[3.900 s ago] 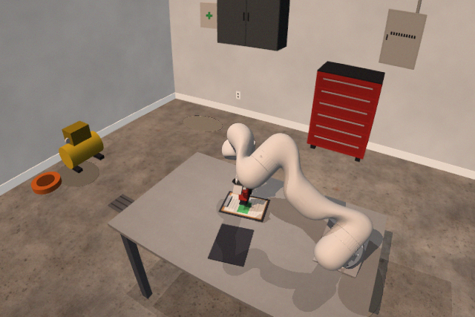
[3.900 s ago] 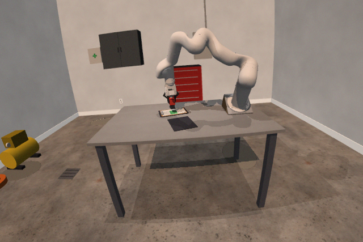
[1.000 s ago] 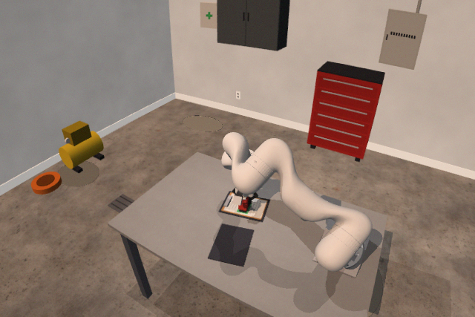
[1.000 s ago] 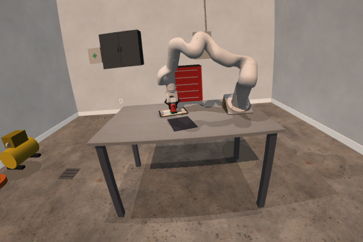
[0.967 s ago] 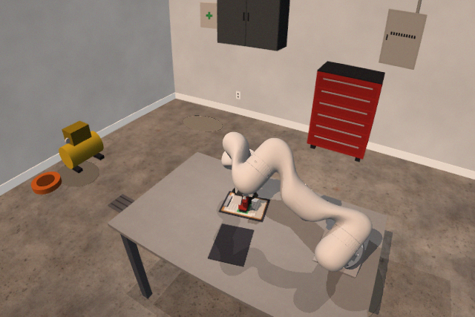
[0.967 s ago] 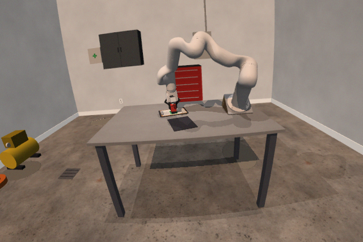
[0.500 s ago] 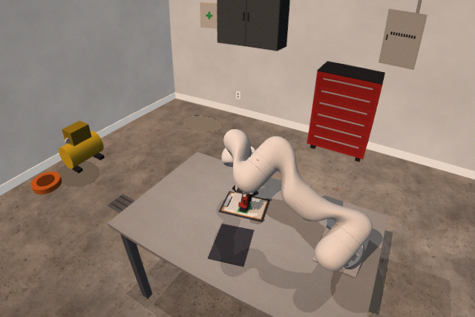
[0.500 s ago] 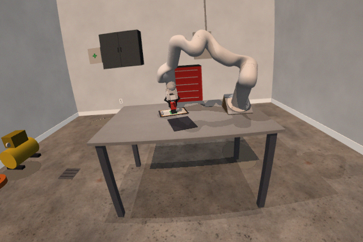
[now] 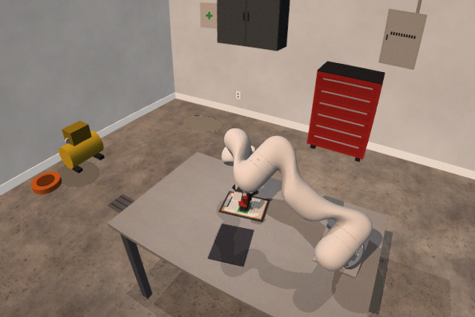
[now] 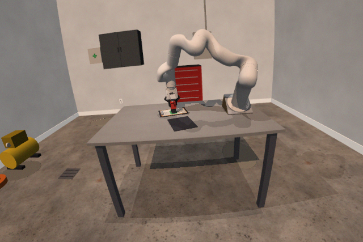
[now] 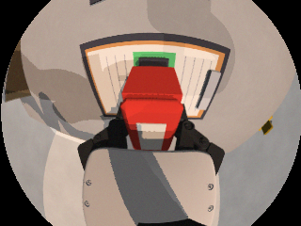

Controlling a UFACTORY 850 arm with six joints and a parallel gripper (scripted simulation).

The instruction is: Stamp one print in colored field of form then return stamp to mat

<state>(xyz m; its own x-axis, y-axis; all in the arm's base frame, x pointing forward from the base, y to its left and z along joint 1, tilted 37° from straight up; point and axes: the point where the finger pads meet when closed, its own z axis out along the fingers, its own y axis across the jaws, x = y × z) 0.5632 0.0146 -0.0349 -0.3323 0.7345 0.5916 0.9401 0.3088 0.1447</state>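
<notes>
The dark mat is 10 cm behind my hand, 25 cm to the left of it and 7 cm below it. Also, from my hand: form (2 cm ahead, 7 cm below); then red stamp (2 cm below).
</notes>
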